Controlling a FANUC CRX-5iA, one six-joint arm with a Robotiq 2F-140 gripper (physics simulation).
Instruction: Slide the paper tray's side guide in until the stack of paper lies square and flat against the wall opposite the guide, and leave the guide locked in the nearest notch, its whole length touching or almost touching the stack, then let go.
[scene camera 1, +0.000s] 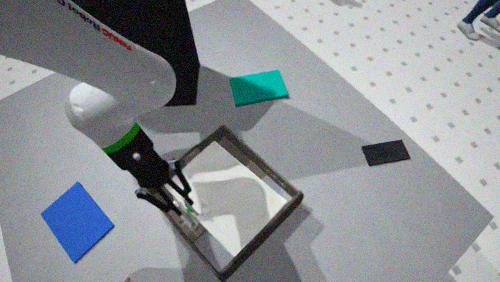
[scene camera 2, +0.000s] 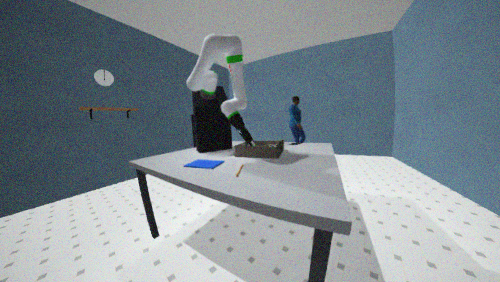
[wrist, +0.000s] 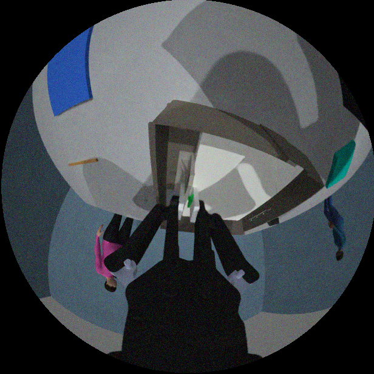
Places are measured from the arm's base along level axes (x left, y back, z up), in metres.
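Where they show: gripper, fingertip midpoint: (scene camera 1: 192, 216); arm's base, origin of the base link: (scene camera 2: 208, 95).
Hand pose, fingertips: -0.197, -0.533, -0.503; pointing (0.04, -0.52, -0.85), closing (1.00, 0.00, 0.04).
Each offset is from my fingertips to the top centre of the thing, as dx, dy, dz. "*": to the spot under its first point.
The brown paper tray {+0.099, -0.017, +0.047} (scene camera 1: 262, 236) (scene camera 2: 257, 150) (wrist: 215, 118) stands on the table. A white stack of paper {+0.107, -0.011, -0.006} (scene camera 1: 245, 200) (wrist: 220, 155) lies flat in it, crossed by shadows. The grey side guide {* -0.016, -0.017, -0.027} (scene camera 1: 194, 226) (wrist: 185, 167) stands upright along the stack's left edge, touching or almost touching it; a small green part {* +0.006, +0.011, +0.033} (scene camera 1: 189, 208) (wrist: 190, 200) shows at the fingertips. The stack reaches close to the opposite wall, but I cannot tell if it touches. My gripper (scene camera 1: 185, 208) (scene camera 2: 251, 144) (wrist: 187, 191) is nearly closed, tips low at the guide, gripping nothing. The notch engagement is hidden.
A blue panel {-0.273, +0.258, -0.041} (scene camera 1: 77, 222) (scene camera 2: 204, 164) (wrist: 72, 75) and an orange-brown stick {-0.324, -0.015, -0.042} (scene camera 2: 240, 170) (wrist: 83, 162) lie outside the tray. A teal block {+0.483, +0.218, -0.031} (scene camera 1: 259, 88) (wrist: 341, 164) and a black flat item {+0.588, -0.280, -0.041} (scene camera 1: 386, 152) lie on the other side. The black pedestal (scene camera 2: 212, 120) stands behind.
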